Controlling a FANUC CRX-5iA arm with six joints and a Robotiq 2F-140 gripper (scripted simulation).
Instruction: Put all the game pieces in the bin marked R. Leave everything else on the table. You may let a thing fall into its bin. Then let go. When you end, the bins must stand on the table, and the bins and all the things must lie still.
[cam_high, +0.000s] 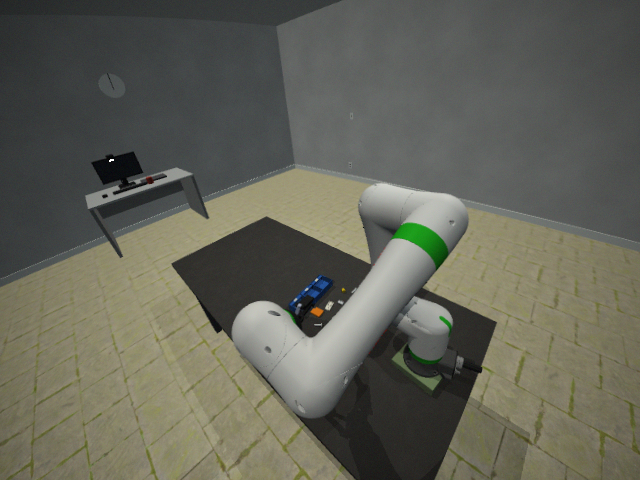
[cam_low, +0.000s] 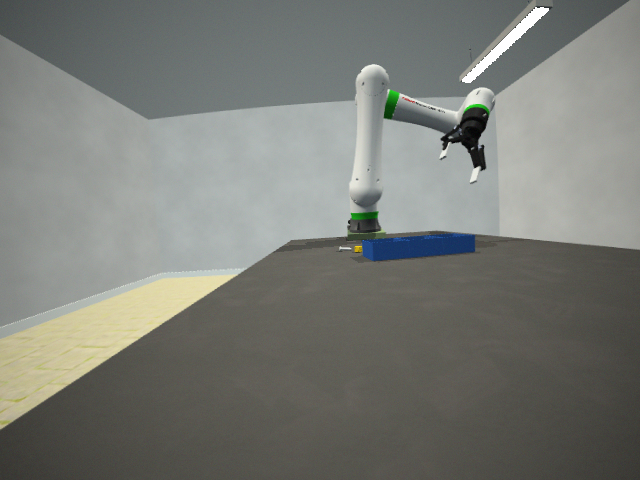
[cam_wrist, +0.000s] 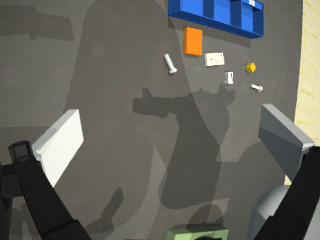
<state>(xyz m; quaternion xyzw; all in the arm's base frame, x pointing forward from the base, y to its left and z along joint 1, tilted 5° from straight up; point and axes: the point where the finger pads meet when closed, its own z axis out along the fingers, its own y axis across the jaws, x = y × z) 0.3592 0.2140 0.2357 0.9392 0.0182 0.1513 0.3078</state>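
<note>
Now: the blue bin 30 cm to the right of my hand, 23 cm below it and 19 cm ahead of it. Round my hand: white domino 29 cm to the right, 24 cm below, 8 cm ahead; orange tile 24 cm below, 23 cm to the right, 11 cm ahead; pale grey piece 33 cm to the right, 24 cm below, 4 cm ahead.
</note>
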